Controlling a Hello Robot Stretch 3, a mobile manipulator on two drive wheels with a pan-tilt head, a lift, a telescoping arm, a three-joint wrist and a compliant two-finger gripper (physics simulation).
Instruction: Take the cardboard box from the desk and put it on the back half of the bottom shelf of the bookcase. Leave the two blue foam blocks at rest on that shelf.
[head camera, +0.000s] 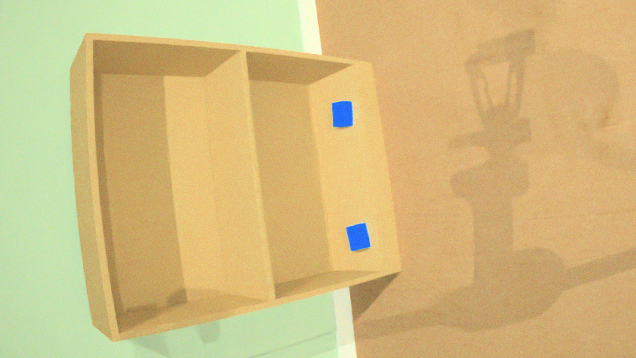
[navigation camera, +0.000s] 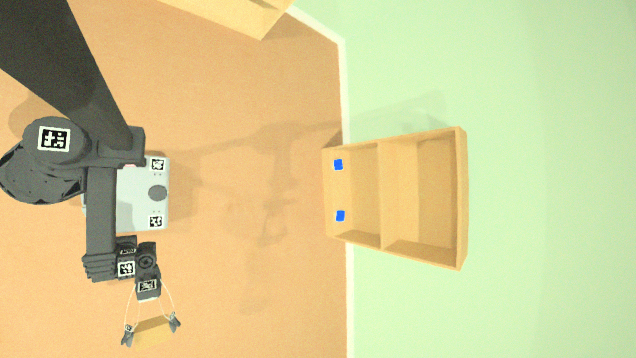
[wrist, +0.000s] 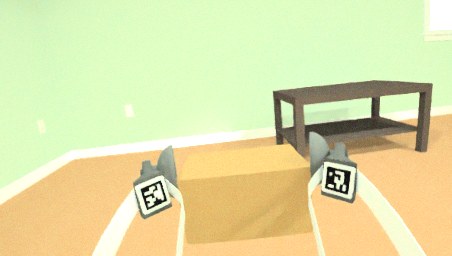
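Pixels of known places: gripper, fingertip midpoint: (navigation camera: 152, 338); robot's base at its link origin: (navigation camera: 157, 191).
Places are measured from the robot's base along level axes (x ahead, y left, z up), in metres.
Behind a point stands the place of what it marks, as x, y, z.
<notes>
The tan cardboard box (navigation camera: 152, 334) @[-0.019, -0.401, 0.557] (wrist: 247, 205) is held level between the fingertips of my gripper (navigation camera: 151, 329) @[-0.019, -0.417, 0.557] (wrist: 242, 156) @[-0.019, -0.417, 0.557], which is shut on its two ends. The wooden bookcase (head camera: 82, 150) @[1.310, -0.107, 1.061] (navigation camera: 464, 200) @[1.306, -0.020, 1.061] stands against the wall and appears turned sideways in the head and navigation views. Its bottom shelf (head camera: 347, 175) @[1.327, 0.012, 0.101] (navigation camera: 331, 190) @[1.214, 0.010, 0.095] bears two blue foam blocks, one block (head camera: 358, 237) @[1.242, 0.235, 0.146] (navigation camera: 338, 164) @[1.243, 0.236, 0.146] near the left end and the other block (head camera: 342, 114) @[1.283, -0.210, 0.146] (navigation camera: 340, 216) @[1.283, -0.216, 0.144] near the right end, with a gap between them. Gripper and box are well away from the bookcase. The desk does not show.
Part of another light wooden unit (navigation camera: 225, 20) @[0.262, 1.092, 0.052] shows at the navigation view's top edge. A dark low table (wrist: 352, 91) stands by the wall beyond the box in the wrist view. My base (navigation camera: 142, 200) @[-0.054, -0.033, 0.160] and arm (navigation camera: 100, 210) @[-0.101, -0.013, 0.672] show in the navigation view.
</notes>
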